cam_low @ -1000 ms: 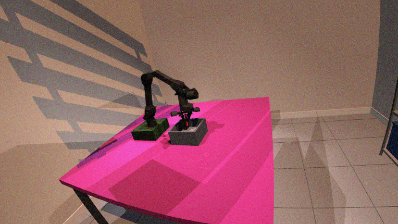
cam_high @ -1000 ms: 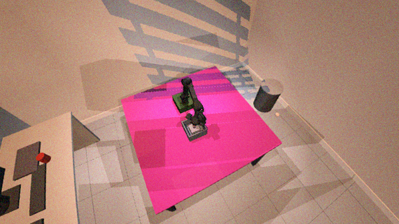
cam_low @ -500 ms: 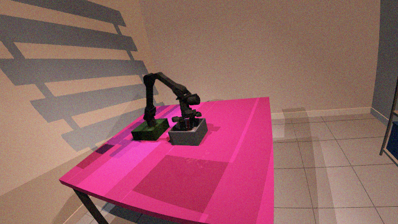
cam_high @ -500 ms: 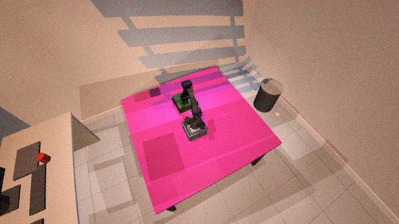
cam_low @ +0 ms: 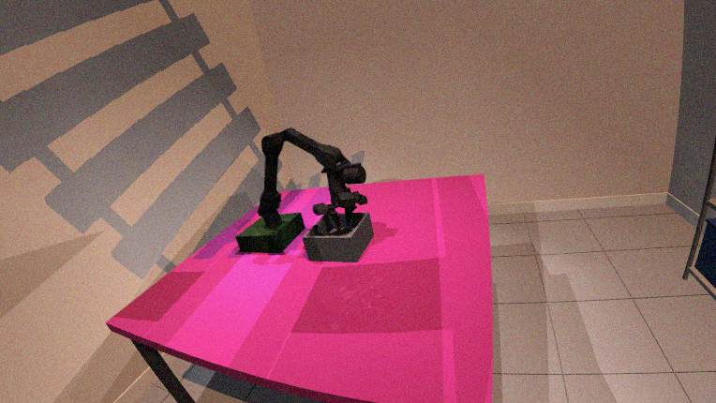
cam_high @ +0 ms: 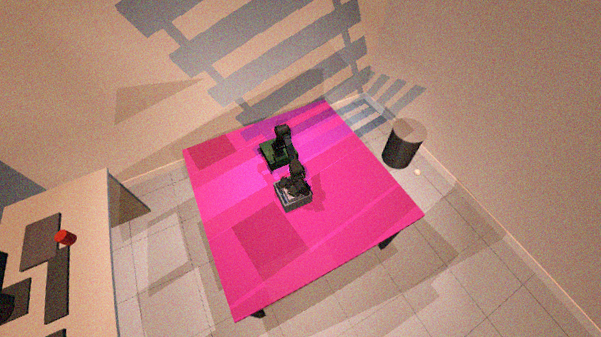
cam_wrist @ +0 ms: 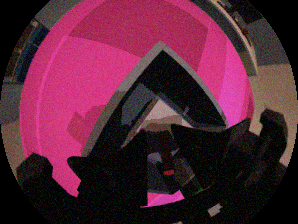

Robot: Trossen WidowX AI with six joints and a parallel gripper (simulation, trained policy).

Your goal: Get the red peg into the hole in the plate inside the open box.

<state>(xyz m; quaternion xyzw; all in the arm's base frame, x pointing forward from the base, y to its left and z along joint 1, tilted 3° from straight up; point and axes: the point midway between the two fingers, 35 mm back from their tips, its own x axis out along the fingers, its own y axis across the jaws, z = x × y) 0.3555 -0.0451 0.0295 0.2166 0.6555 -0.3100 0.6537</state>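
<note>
Right now my gripper tip is 3 cm past the red peg, 2 cm to the right of it and 1 cm above it. The rest, counted from my gripper tip: grey box (6 cm below, 3 cm behind, 1 cm to the left).
</note>
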